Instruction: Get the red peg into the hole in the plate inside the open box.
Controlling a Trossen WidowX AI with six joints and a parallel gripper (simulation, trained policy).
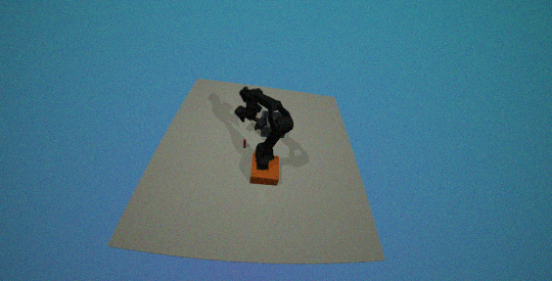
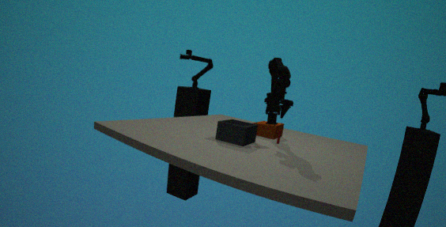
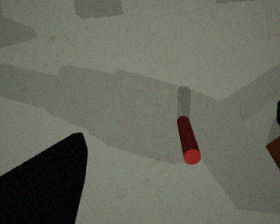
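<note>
Now: gripper tip 11 cm above the red peg, 5 cm past it and 3 cm to the right of it. The rest, counted from my gripper tip: grey box: 17 cm to the right, 12 cm below, 12 cm ahead.
</note>
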